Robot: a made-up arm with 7 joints. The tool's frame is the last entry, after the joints. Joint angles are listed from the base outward. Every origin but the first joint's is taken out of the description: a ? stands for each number. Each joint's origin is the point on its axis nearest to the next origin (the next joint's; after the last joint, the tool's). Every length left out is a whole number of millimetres.
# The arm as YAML. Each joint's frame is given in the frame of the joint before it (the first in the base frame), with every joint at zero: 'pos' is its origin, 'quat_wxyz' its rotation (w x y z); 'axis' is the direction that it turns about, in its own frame. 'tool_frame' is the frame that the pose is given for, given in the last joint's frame.
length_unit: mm
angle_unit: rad
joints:
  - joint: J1
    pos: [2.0, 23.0, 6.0]
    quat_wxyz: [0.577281, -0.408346, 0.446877, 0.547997]
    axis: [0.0, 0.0, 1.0]
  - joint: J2
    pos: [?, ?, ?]
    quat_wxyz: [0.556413, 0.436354, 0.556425, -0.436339]
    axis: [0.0, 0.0, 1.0]
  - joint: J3
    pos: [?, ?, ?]
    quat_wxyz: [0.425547, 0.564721, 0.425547, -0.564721]
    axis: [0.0, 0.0, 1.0]
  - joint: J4
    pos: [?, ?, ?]
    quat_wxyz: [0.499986, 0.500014, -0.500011, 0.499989]
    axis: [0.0, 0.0, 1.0]
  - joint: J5
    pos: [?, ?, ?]
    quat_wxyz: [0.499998, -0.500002, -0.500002, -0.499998]
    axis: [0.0, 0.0, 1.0]
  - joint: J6
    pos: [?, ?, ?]
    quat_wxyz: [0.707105, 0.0, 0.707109, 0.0]
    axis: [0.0, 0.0, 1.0]
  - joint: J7
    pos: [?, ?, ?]
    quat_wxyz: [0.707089, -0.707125, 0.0, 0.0]
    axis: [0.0, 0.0, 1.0]
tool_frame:
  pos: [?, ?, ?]
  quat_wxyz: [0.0, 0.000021, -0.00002, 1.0]
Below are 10 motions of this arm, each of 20 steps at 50 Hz.
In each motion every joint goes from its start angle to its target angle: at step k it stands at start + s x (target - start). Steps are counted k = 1, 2, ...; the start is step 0. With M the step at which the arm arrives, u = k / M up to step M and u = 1 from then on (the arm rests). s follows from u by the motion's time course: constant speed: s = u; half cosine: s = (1 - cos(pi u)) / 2; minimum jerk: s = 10 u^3 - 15 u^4 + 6 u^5.
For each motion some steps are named. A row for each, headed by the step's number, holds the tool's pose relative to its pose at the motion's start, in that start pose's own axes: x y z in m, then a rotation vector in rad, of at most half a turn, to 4 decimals.
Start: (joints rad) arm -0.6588 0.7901 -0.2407 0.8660 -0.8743 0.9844 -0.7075
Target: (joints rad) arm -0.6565 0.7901 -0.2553 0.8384 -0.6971 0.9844 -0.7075
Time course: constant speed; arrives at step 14
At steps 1, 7, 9, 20:
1: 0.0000 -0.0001 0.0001 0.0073 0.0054 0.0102
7: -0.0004 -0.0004 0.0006 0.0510 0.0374 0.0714
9: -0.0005 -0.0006 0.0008 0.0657 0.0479 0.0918
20: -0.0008 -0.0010 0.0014 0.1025 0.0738 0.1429

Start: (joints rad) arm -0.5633 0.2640 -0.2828 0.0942 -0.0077 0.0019 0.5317
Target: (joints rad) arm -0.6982 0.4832 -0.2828 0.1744 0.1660 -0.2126 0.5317
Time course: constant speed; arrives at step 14
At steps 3, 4, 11, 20:
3: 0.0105 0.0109 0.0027 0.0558 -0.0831 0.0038
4: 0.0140 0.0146 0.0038 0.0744 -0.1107 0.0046
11: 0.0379 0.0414 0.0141 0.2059 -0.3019 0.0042
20: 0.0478 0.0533 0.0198 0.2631 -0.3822 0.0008

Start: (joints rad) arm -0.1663 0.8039 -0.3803 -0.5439 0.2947 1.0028 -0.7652
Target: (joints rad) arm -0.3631 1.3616 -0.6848 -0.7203 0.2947 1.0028 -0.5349
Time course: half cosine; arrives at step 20
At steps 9, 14, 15, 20:
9: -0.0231 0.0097 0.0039 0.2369 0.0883 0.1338
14: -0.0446 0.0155 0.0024 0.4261 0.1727 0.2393
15: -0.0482 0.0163 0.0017 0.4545 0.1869 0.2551
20: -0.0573 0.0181 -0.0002 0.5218 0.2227 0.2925

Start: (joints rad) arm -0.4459 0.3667 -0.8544 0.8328 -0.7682 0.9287 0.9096
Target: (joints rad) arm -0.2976 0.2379 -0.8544 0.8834 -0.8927 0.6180 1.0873
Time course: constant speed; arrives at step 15
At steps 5, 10, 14, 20:
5: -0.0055 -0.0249 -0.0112 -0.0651 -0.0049 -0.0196
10: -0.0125 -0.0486 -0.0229 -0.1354 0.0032 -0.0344
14: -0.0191 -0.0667 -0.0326 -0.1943 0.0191 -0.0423
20: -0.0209 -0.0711 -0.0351 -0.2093 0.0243 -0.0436

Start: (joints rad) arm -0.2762 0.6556 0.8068 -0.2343 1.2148 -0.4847 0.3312
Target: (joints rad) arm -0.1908 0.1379 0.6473 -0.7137 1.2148 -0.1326 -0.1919
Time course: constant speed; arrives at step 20
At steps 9, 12, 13, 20:
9: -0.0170 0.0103 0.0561 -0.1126 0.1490 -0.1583
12: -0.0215 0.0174 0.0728 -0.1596 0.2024 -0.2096
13: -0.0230 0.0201 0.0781 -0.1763 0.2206 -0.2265
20: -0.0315 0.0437 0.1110 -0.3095 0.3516 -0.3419

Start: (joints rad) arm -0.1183 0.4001 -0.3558 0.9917 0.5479 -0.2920 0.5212
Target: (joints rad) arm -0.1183 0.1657 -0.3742 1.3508 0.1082 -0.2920 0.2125
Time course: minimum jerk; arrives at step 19
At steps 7, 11, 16, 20:
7: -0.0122 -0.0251 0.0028 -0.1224 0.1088 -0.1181
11: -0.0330 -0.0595 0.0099 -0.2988 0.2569 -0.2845
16: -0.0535 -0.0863 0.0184 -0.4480 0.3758 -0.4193
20: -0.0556 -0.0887 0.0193 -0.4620 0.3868 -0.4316

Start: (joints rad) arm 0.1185 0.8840 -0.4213 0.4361 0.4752 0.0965 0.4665
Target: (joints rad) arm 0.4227 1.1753 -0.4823 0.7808 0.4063 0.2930 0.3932
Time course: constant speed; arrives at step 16
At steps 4, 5, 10, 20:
4: -0.0272 -0.0076 -0.0484 0.1363 0.1411 -0.1205
5: -0.0346 -0.0082 -0.0604 0.1713 0.1761 -0.1493
10: -0.0736 -0.0023 -0.1180 0.3530 0.3489 -0.2844
20: -0.1221 0.0235 -0.1802 0.5850 0.5505 -0.4237

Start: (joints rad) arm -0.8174 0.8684 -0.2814 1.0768 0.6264 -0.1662 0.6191
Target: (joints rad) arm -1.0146 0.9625 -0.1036 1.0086 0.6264 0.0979 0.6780
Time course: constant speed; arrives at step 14
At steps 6, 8, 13, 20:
6: 0.0327 0.0412 -0.0034 0.0099 0.1251 0.1729
8: 0.0422 0.0557 -0.0049 0.0102 0.1686 0.2291
13: 0.0625 0.0934 -0.0095 0.0045 0.2812 0.3660
20: 0.0660 0.1011 -0.0106 0.0022 0.3044 0.3927

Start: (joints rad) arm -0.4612 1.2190 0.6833 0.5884 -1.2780 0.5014 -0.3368
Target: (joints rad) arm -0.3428 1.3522 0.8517 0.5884 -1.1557 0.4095 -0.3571
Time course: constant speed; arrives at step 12
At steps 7, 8, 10, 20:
7: -0.0170 -0.0024 0.0399 0.1434 -0.0944 0.0457
8: -0.0193 -0.0033 0.0455 0.1642 -0.1075 0.0512
10: -0.0237 -0.0056 0.0566 0.2060 -0.1334 0.0614
20: -0.0280 -0.0085 0.0675 0.2480 -0.1589 0.0706

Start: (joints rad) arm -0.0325 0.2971 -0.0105 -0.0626 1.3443 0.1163 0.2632
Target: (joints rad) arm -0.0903 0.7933 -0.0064 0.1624 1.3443 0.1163 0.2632
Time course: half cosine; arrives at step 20
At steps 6, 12, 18, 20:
6: 0.0051 -0.0008 -0.0260 0.1036 -0.0221 -0.0230
12: 0.0187 0.0089 -0.0858 0.3334 -0.0507 -0.0674
18: 0.0300 0.0262 -0.1296 0.5006 -0.0549 -0.0937
20: 0.0309 0.0279 -0.1329 0.5135 -0.0547 -0.0955

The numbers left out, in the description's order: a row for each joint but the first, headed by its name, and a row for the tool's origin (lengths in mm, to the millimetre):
J2: 8.0 2.0 0.0
J3: 58.0 232.0 0.0
J4: -20.0 -3.0 0.0
J5: -15.0 199.0 0.0
J6: 0.0 0.0 0.0
J7: -35.0 0.0 0.0
tool: 0.0 0.0 0.0

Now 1 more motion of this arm.
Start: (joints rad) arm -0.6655 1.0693 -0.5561 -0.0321 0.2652 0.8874 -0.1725
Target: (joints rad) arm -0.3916 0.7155 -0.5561 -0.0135 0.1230 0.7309 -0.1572
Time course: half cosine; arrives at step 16
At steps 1, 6, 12, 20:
1: 0.0000 -0.0015 0.0003 -0.0017 -0.0023 -0.0050
6: -0.0022 -0.0486 0.0102 -0.0608 -0.0709 -0.1592
12: -0.0219 -0.1298 0.0281 -0.2034 -0.1769 -0.4284
20: -0.0302 -0.1499 0.0330 -0.2493 -0.2008 -0.4974

